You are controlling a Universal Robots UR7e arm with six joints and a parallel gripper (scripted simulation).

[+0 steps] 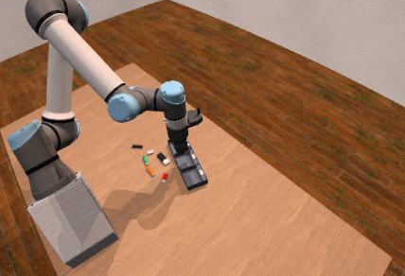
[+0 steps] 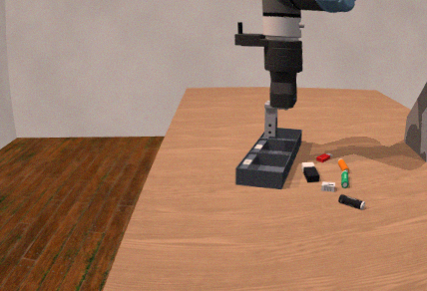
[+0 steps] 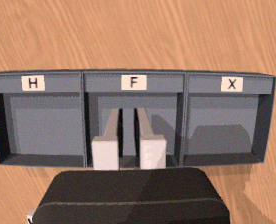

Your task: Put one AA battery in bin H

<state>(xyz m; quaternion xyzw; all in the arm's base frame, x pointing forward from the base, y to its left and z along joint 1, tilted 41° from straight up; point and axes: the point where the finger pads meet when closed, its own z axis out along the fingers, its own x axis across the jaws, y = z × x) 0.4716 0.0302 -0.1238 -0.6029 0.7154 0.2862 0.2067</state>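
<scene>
The dark three-compartment bin is 10 mm behind my hand and 60 mm below it. Round my hand: black-and-white block 80 mm behind, 60 mm to the left, 70 mm below; then orange battery 150 mm behind, 40 mm to the left, 70 mm below; then red piece 120 mm behind, 20 mm to the right, 70 mm below.
</scene>
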